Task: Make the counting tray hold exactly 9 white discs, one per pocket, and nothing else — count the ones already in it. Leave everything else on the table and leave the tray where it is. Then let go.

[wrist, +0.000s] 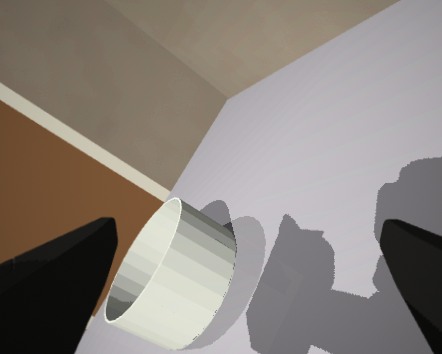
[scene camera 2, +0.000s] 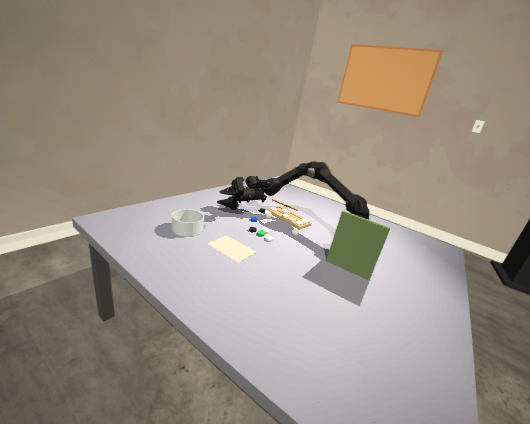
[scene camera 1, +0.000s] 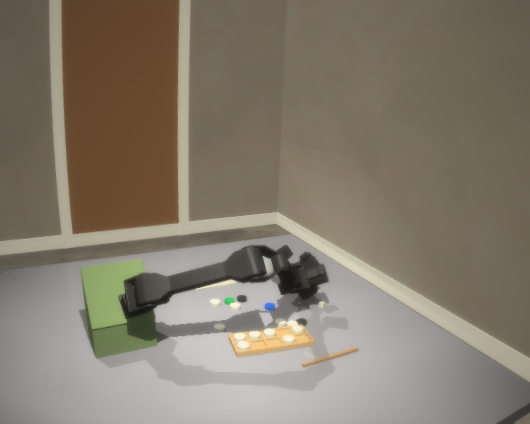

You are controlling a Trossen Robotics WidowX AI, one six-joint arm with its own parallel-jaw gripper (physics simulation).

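The tan counting tray (scene camera 1: pixel 275 349) (scene camera 2: pixel 303 226) has two rows of pockets. Several white discs sit in it, and several pockets look bare. Two white discs (scene camera 1: pixel 292 324) (scene camera 1: pixel 281 322) lie close behind it. Other loose white discs (scene camera 1: pixel 215 302) (scene camera 1: pixel 235 306) (scene camera 2: pixel 269 238) (scene camera 2: pixel 295 232) lie farther off. A green disc (scene camera 1: pixel 229 301) (scene camera 2: pixel 261 233), a blue disc (scene camera 1: pixel 270 306) (scene camera 2: pixel 254 219) and two black discs (scene camera 1: pixel 242 298) (scene camera 1: pixel 301 322) lie nearby. My gripper (scene camera 2: pixel 221 197) (wrist: pixel 248 231) is open and empty, raised above the table beyond the tray. No disc shows between its fingers in the wrist view.
A white round container (scene camera 2: pixel 187 225) (wrist: pixel 180 280) stands past the discs. A cream sheet (scene camera 2: pixel 231 248) lies flat. A green block (scene camera 1: pixel 120 305) (scene camera 2: pixel 357 245) stands by the arm's base. An orange-brown stick (scene camera 1: pixel 330 357) lies beside the tray. A small white piece (scene camera 1: pixel 322 304) lies below the gripper.
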